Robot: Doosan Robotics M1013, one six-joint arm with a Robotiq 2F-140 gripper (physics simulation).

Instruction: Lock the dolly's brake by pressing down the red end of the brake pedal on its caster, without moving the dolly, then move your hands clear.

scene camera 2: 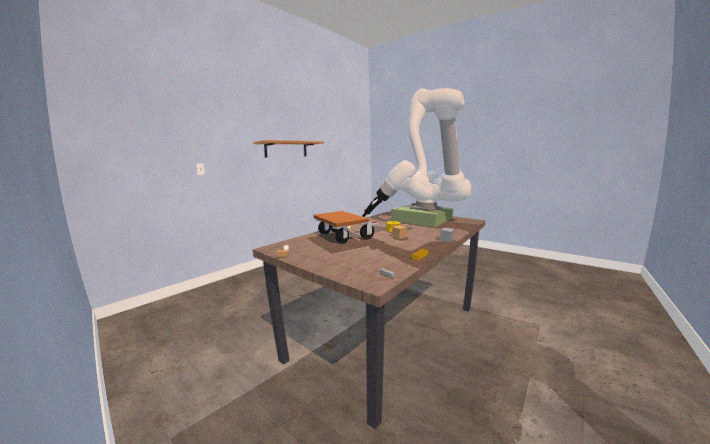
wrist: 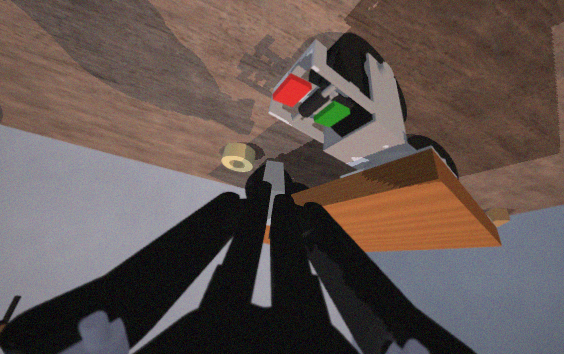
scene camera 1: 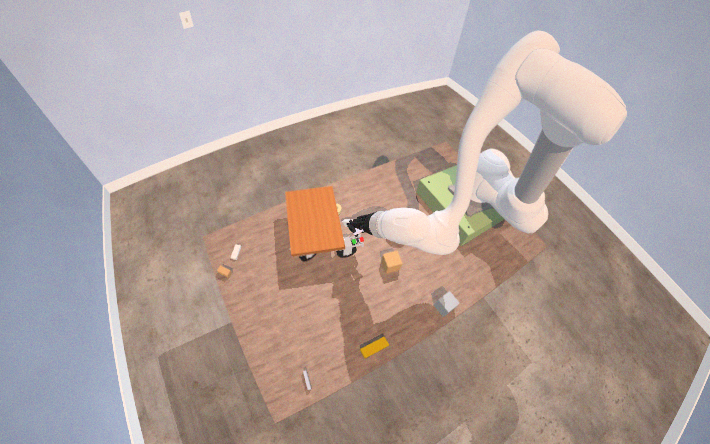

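Pixels of known places: gripper, between the fingertips: [wrist: 273,174] [scene camera 1: 345,223]; arm's base, origin of its link: [scene camera 2: 426,208] [scene camera 1: 471,197].
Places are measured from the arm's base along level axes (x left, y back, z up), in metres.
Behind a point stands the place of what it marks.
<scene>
The dolly [scene camera 1: 315,219] @(x -0.099, y -0.721, z 0.040 m) [scene camera 2: 340,218] @(x -0.065, y -0.758, z 0.040 m) [wrist: 410,215] @(x 0.009, y -0.702, z 0.040 m) stands upright on its wheels, with an orange deck. The brake pedal's red end [scene camera 1: 361,239] @(x 0.028, y -0.577, z 0.004 m) [scene camera 2: 374,222] @(x 0.036, y -0.591, z 0.003 m) [wrist: 292,91] @(x 0.030, y -0.575, z 0.004 m) faces outward from the caster bracket [wrist: 385,100] @(x 0.044, y -0.636, z -0.015 m). Its green end [scene camera 1: 354,241] @(x 0.026, y -0.606, z 0.002 m) [wrist: 332,114] @(x 0.027, y -0.605, z 0.003 m) is nearer the wheel. I cannot tell the pedal's exact tilt. My gripper [scene camera 1: 349,224] @(x -0.063, y -0.610, z 0.007 m) [scene camera 2: 364,215] @(x -0.063, y -0.610, z 0.007 m) [wrist: 273,174] @(x -0.063, y -0.610, z 0.007 m) is shut and empty. Its tips are beside the deck's edge, in front of another caster in the wrist view, and to the side of the red end. Whether they touch that caster is unclear.
A pale yellow ring [scene camera 1: 338,208] @(x -0.191, y -0.589, z -0.063 m) [wrist: 239,157] @(x -0.173, y -0.597, z -0.060 m) lies near the dolly. An orange block [scene camera 1: 391,260] @(x 0.142, y -0.496, z -0.025 m) [scene camera 2: 399,232] @(x 0.161, y -0.518, z -0.048 m), a grey block [scene camera 1: 447,302] @(x 0.382, y -0.375, z -0.024 m) [scene camera 2: 447,234] @(x 0.399, y -0.395, z -0.042 m) and a yellow bar [scene camera 1: 374,346] @(x 0.417, y -0.686, z -0.063 m) [scene camera 2: 419,254] @(x 0.434, y -0.714, z -0.063 m) are on the table. The green base [scene camera 1: 437,201] @(x -0.040, y -0.174, z -0.006 m) [scene camera 2: 418,215] @(x 0.044, y -0.163, z -0.019 m) is under the arm.
</scene>
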